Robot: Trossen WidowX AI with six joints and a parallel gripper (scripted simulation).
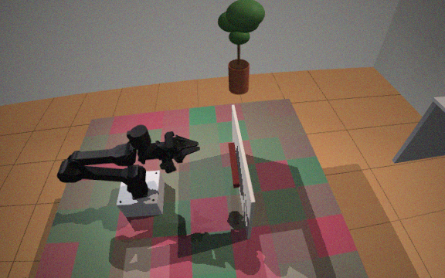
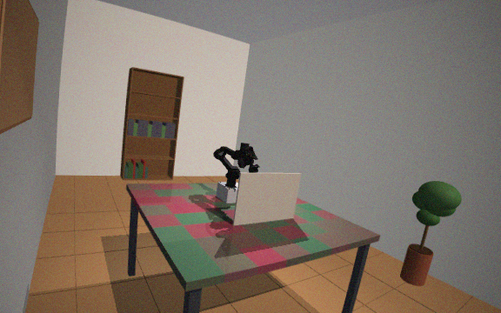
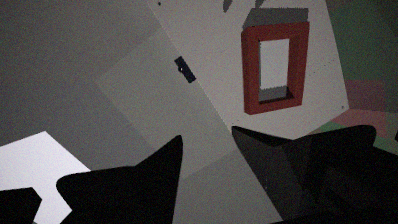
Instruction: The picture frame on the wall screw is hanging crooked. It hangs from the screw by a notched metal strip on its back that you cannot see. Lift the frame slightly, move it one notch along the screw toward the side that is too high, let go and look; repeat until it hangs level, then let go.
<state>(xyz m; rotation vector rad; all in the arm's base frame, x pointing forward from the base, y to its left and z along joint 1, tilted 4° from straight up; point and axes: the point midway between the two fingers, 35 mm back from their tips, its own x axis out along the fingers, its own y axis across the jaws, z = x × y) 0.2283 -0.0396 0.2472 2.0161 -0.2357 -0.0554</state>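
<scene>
Now: gripper tip 17 cm above the picture frame and 13 cm short of it. Round my gripper tip: wall panel: 18 cm below, 14 cm ahead, 2 cm to the right.
</scene>
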